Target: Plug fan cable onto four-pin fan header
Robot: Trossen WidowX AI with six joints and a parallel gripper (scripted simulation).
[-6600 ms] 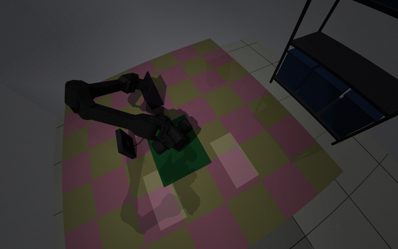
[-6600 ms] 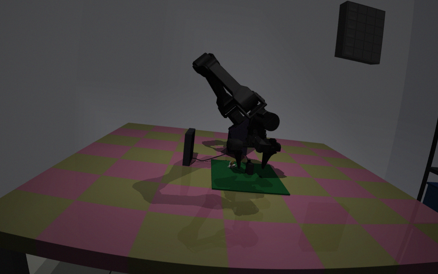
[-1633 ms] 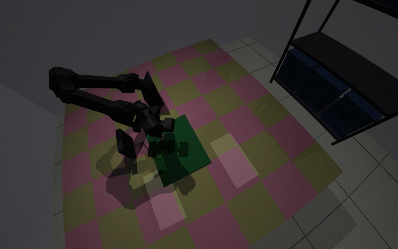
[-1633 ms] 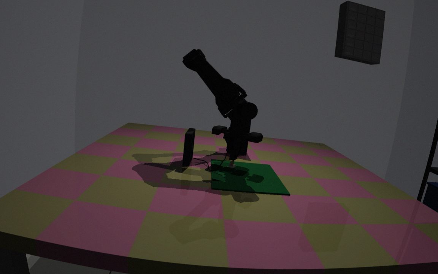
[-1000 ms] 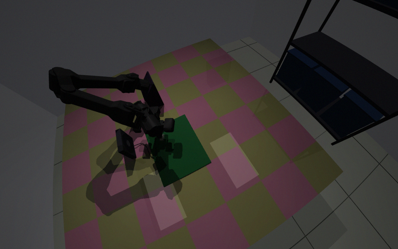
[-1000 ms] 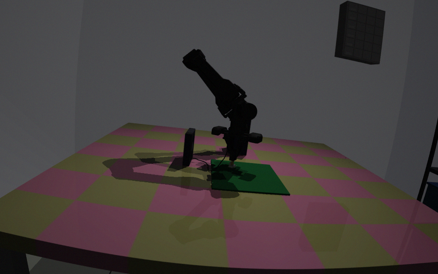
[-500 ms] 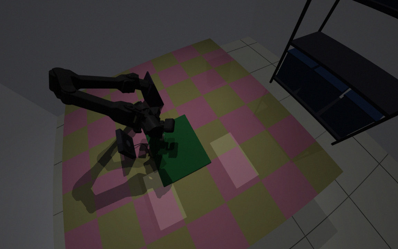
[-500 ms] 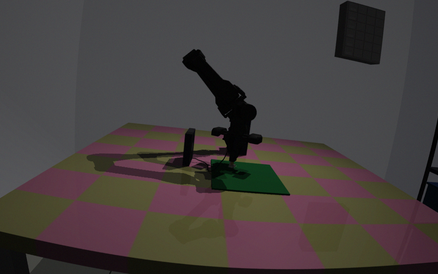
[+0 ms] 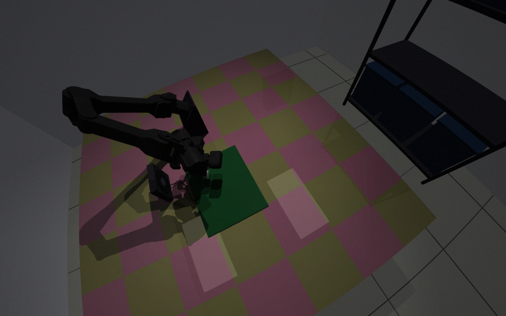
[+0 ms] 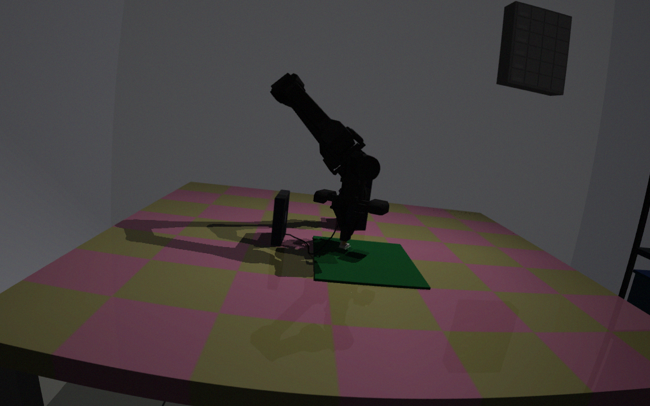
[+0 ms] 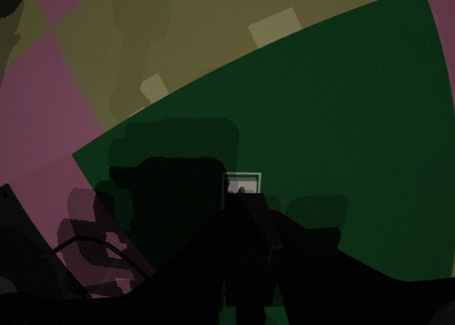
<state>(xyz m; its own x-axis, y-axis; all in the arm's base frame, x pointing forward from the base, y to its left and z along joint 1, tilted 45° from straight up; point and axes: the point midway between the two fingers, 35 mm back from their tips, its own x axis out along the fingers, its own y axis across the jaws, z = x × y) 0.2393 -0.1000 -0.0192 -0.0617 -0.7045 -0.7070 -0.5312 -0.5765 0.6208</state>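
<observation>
Right now my gripper tip is 9 cm short of the green board, 3 cm to the right of it and 5 cm above it. The rest, counted from my gripper tip: black cable (3 cm ahead, 2 cm to the right, 2 cm above); dark fan plug (1 cm ahead, 1 cm above); fan (3 cm behind, 16 cm to the right, 2 cm above).
</observation>
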